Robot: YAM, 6 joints.
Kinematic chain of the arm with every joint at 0, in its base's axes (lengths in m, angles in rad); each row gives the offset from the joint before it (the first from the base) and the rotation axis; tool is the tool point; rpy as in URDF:
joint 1: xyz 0 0 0.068 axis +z
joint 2: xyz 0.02 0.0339 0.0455 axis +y
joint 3: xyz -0.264 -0.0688 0 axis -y
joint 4: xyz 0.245 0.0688 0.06 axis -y
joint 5: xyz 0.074 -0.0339 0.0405 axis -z
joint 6: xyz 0.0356 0 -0.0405 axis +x
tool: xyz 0 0 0 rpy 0 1.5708 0
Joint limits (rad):
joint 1: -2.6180..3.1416
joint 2: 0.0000..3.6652
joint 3: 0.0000..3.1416
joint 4: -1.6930..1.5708
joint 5: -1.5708..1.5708
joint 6: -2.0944..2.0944
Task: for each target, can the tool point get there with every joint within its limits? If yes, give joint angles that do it. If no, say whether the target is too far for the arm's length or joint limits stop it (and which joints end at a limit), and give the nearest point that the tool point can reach.
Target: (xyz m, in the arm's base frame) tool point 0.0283 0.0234 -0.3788
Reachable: no: joint limits stop it (at a limit: joint 2) | nearest point 0.0502 0.0415 -0.3304 | short by 0.056 m
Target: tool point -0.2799 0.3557 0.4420
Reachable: yes | joints -0.8282 0.6265 2.7199 1.1519 -1.2974 0.7789
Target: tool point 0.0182 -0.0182 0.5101
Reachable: yes | joints 1.2352 0.6137 1.6056 -0.9259 0.7071 1.6422
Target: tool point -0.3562 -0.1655 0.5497
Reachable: yes | joints 0.5031 0.6131 2.6457 -0.1159 -0.8505 -0.8840
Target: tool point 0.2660 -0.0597 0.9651
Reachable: no: too far | nearest point 0.1932 -0.0434 0.7135 | short by 0.262 m
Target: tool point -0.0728 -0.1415 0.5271
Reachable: yes | joints 1.2524 0.3036 1.2753 0.7391 -0.7718 0.5328
